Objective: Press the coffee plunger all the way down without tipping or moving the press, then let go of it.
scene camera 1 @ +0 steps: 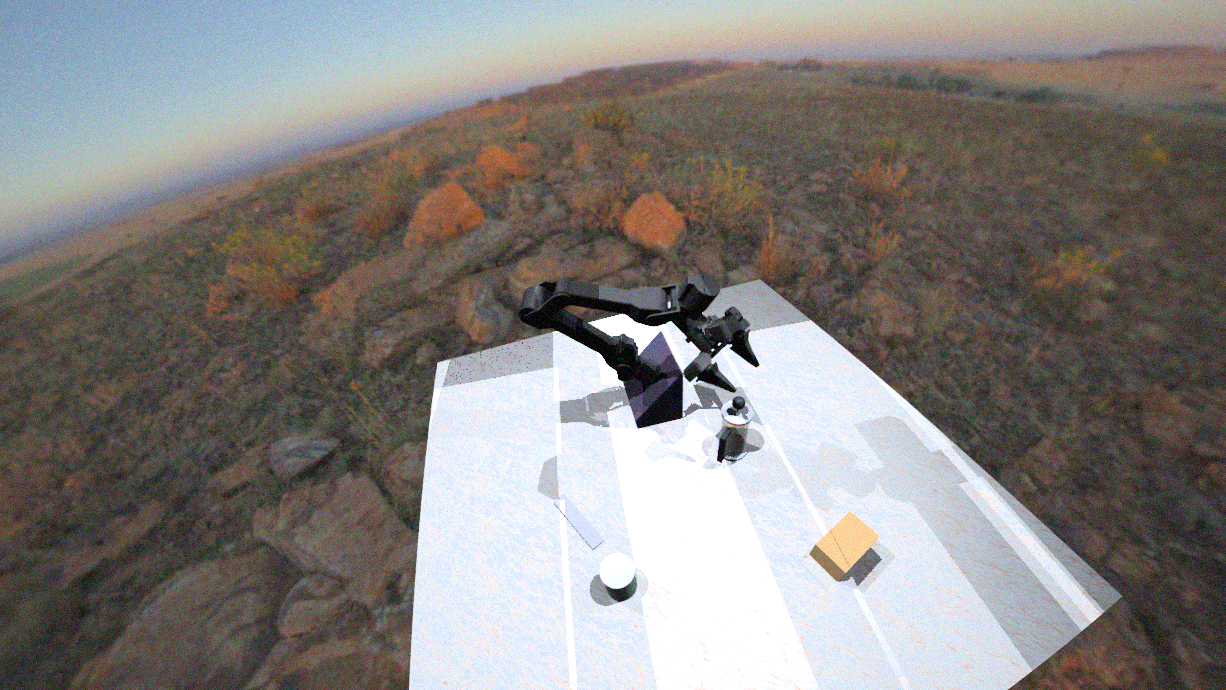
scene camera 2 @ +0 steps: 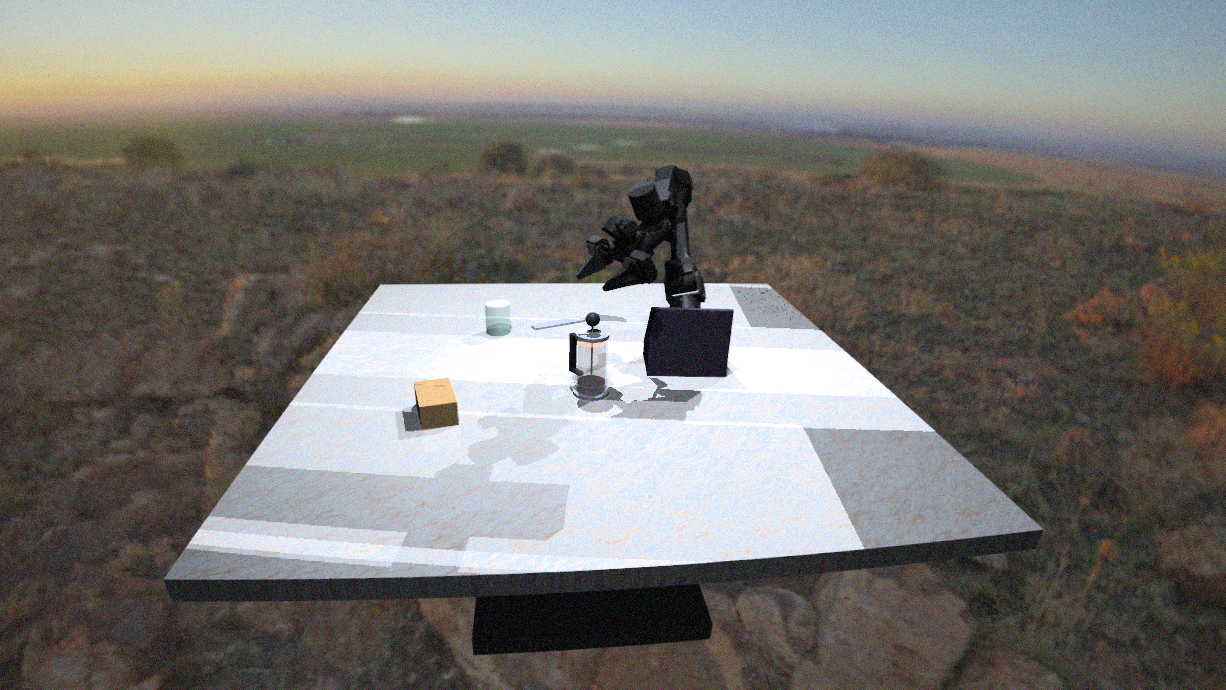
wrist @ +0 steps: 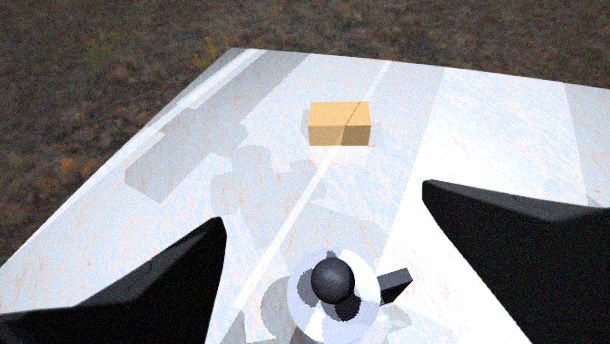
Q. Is my gripper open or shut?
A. Open.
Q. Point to a tan box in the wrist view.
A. At 330, 123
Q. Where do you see a tan box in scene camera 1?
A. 837, 551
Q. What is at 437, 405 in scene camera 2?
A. A tan box.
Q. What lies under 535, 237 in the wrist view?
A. My gripper.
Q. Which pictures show my gripper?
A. Scene camera 1, scene camera 2 and the wrist view: all of them.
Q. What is my gripper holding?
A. Nothing.
